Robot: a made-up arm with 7 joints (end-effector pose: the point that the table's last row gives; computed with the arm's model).
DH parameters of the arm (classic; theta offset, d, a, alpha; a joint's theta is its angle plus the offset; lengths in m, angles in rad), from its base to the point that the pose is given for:
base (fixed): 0.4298 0 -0.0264 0
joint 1: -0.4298 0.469 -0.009 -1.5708
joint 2: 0 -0.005 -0.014 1.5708
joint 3: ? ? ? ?
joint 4: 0 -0.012 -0.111 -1.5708
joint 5: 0 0.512 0.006 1.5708
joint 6: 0 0.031 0.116 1.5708
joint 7: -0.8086 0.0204 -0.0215 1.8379
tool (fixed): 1.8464 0.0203 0 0
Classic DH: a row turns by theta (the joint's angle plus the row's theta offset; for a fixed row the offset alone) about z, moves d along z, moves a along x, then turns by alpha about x.
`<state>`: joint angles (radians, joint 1 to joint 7).
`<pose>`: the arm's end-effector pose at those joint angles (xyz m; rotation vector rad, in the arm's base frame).
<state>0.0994 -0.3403 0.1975 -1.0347 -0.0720 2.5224 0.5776</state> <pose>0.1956 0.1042 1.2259 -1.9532 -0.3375 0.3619</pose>
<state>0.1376 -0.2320 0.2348 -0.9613 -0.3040 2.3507 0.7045</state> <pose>0.2365 0.1466 1.2165 -1.9630 -0.1151 0.4672</pose>
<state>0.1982 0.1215 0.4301 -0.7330 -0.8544 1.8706 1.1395</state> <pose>0.3638 0.2522 1.1501 -1.6996 0.4552 0.5712</pose>
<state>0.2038 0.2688 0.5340 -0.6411 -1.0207 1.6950 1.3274</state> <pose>0.4155 0.2733 1.1149 -1.5106 0.6286 0.5476</pose>
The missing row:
joint 3: 0 0.192 0.093 1.5708
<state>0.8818 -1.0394 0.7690 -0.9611 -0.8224 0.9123 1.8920</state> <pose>-0.4708 -0.0183 1.1288 -0.9626 -0.0933 0.7313</pose>
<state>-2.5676 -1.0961 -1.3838 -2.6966 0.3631 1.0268 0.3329</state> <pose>-0.4813 0.1420 0.3879 -0.3929 -0.2625 -0.6466</pose>
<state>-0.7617 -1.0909 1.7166 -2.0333 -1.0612 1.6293 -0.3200</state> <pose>0.3799 0.5503 0.4092 0.9997 -1.3984 -0.1190</pose>
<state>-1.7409 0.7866 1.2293 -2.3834 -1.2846 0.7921 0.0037</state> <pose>0.4632 -0.1641 0.2016 -0.1819 -1.1615 -2.3562</pose>
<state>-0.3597 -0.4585 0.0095 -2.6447 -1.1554 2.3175 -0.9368</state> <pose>0.5210 -0.1769 0.4810 1.0532 -0.5615 -1.5258</pose>
